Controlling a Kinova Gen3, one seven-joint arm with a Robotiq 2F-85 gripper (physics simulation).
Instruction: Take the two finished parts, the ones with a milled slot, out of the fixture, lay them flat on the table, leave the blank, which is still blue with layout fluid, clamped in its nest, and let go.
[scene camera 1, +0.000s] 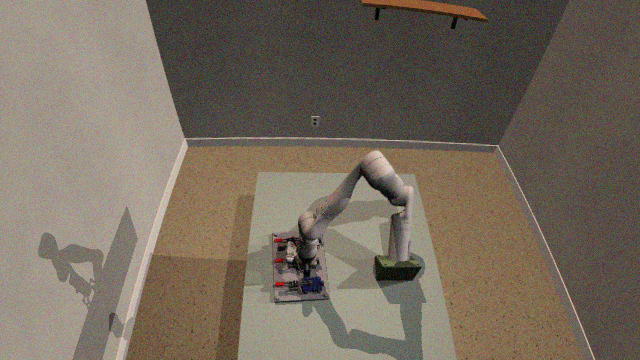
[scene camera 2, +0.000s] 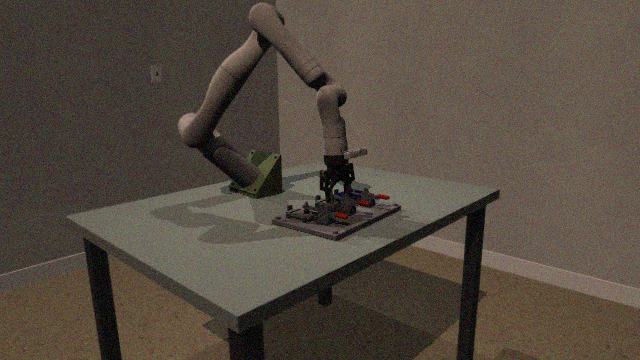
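Seen in the pictures: gripper, fingertip midpoint: (scene camera 1: 305, 267) (scene camera 2: 339, 199); arm's base, origin of the base link: (scene camera 1: 397, 258) (scene camera 2: 248, 176).
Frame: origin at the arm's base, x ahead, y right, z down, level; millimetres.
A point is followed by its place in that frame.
Observation:
The fixture plate (scene camera 1: 300, 300) @[x 428, y -188, z 47 mm] (scene camera 2: 306, 229) @[x 477, y 158, z 49 mm] lies on the table with three nests and red-handled clamps. The blue blank (scene camera 1: 312, 285) @[x 379, y -125, z 23 mm] sits in the nest at the near end in scene camera 1, under its clamp; in scene camera 2 it is partly hidden behind the gripper. The two slotted grey parts are too small, dark and covered by the arm to make out clearly. My gripper (scene camera 1: 307, 271) @[x 414, y -42, z 17 mm] (scene camera 2: 339, 194) @[x 414, y -42, z 17 mm] points down, open and empty, with its fingers spread low around the middle nest. Contact with a part cannot be told.
Red clamp handles (scene camera 1: 278, 260) (scene camera 2: 342, 215) stick out along one side of the plate. The arm's green base bracket (scene camera 1: 397, 271) @[x 19, y -82, z -38 mm] (scene camera 2: 271, 176) @[x 94, y -32, z -10 mm] stands on the table (scene camera 1: 370, 320) @[x 130, y -270, z 59 mm] (scene camera 2: 200, 270) @[x 483, y 489, z 59 mm]. A wooden shelf (scene camera 1: 425, 7) hangs on the wall.

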